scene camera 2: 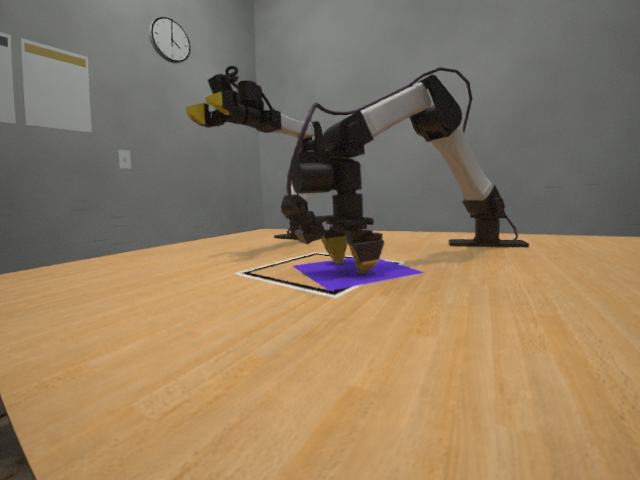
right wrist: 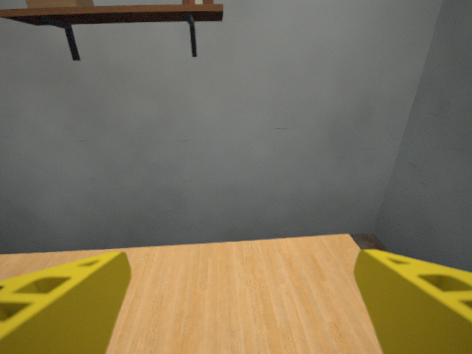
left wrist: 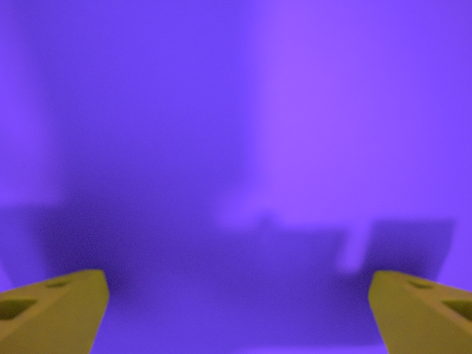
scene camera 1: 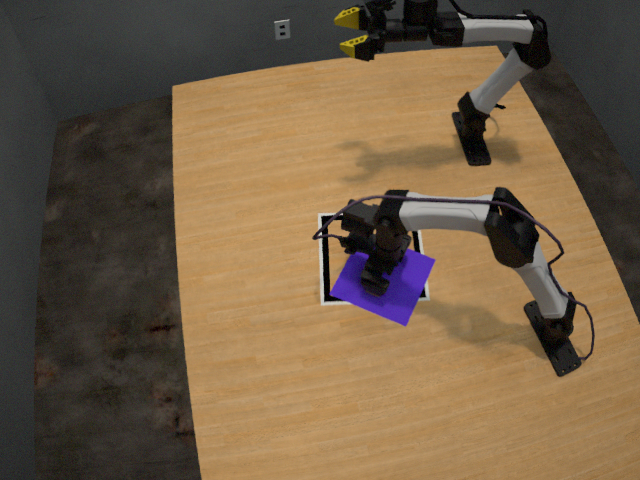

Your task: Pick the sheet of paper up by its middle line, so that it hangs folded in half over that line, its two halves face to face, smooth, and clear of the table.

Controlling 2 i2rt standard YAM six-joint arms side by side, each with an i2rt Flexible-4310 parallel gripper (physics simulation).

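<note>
The purple sheet of paper (scene camera 1: 408, 289) (scene camera 2: 330, 279) (left wrist: 350, 100) lies flat and unfolded on the table, turned at an angle and partly over a marked square. My left gripper (scene camera 2: 352, 268) (left wrist: 238, 283) points straight down over the sheet, open, with its two fingertips wide apart and at or very close to the paper's surface. Paper shows between them. Whether the tips touch it is hard to tell. In scene camera 1 the left gripper's body hides its fingertips and part of the sheet. My right gripper (scene camera 1: 341, 34) (scene camera 2: 197, 105) (right wrist: 241, 261) is open and empty, high above the table and far from the sheet.
The square's black and white outline (scene camera 1: 321, 258) (scene camera 2: 284, 284) lies on the wooden table (scene camera 1: 258, 361) (scene camera 2: 155, 320) (right wrist: 240, 310). The left arm reaches over the sheet from the right in both scene views. A shelf (right wrist: 115, 15) is on the wall in the right wrist view.
</note>
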